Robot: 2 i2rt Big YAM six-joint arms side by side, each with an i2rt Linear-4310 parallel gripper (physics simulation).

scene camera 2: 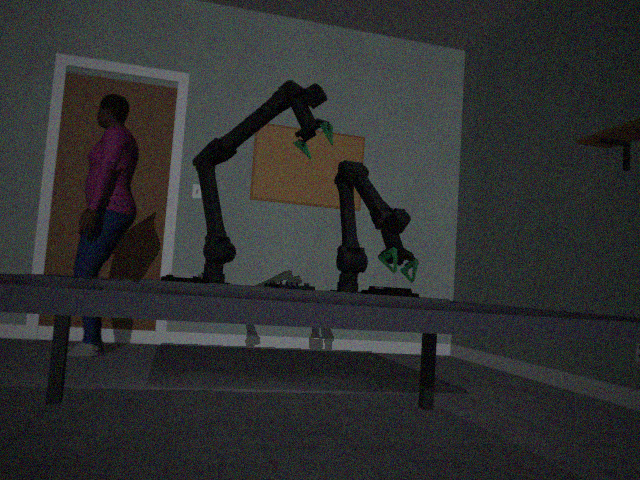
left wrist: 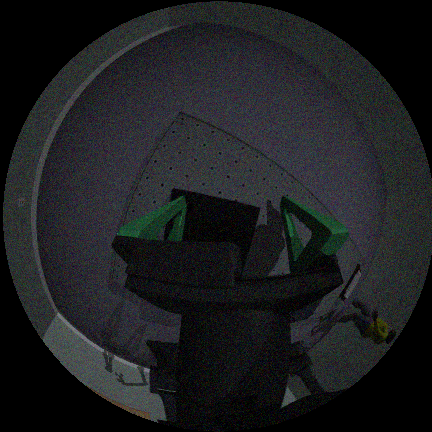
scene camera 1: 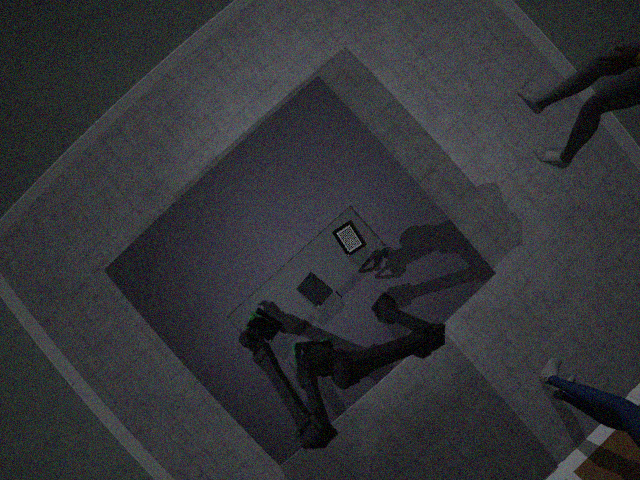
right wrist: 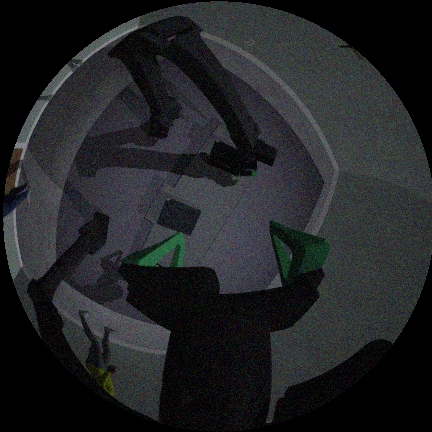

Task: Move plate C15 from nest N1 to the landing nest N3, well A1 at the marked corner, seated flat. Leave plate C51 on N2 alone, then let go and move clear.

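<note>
On the board (scene camera 1: 289, 276) stand a pale patterned rectangle in a black frame (scene camera 1: 349, 237) (left wrist: 352, 283) and a dark rectangle (scene camera 1: 314, 288) (right wrist: 179, 216) in the middle. A black rectangular plate or nest (left wrist: 220, 220) lies below my left gripper (left wrist: 233, 199) (scene camera 2: 403, 276), which is open and empty, a little above it. My right gripper (right wrist: 224, 231) (scene camera 2: 320, 149) is open and empty, high above the table. The light is dim: I cannot read any label, see the marked corner, or tell which rectangle is C15, C51 or N3.
The dark table (scene camera 1: 248, 180) (scene camera 2: 258, 304) carries both arms. In scene camera 1, the arms' shadows fall across the table and the board. The right arm reaches over the table beside the left arm. A person in a pink top (scene camera 2: 111, 165) stands behind the table.
</note>
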